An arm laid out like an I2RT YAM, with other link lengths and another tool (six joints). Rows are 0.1 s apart.
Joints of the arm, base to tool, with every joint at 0 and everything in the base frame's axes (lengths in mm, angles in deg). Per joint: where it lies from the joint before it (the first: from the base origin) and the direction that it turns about. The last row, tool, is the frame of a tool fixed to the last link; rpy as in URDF.
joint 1: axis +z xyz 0 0 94.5
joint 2: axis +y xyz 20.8 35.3 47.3
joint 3: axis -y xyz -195.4 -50.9 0
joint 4: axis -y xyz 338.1 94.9 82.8
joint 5: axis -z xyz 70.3 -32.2 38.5
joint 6: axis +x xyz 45.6 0 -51.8
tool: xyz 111 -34 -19 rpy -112.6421 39.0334 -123.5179
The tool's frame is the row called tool.
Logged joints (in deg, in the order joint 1, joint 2, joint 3, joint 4, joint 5, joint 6), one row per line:
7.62 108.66 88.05 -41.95 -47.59 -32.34
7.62 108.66 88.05 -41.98 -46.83 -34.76
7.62 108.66 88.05 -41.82 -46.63 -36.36
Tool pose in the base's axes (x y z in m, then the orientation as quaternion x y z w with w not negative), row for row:
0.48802 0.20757 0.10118 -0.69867 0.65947 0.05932 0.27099
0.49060 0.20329 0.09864 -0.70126 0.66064 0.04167 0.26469
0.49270 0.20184 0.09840 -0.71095 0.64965 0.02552 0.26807
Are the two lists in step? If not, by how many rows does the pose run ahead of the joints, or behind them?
The pose runs 1 row behind the joints: the pose in row i belongs to the joints in row i - 1.
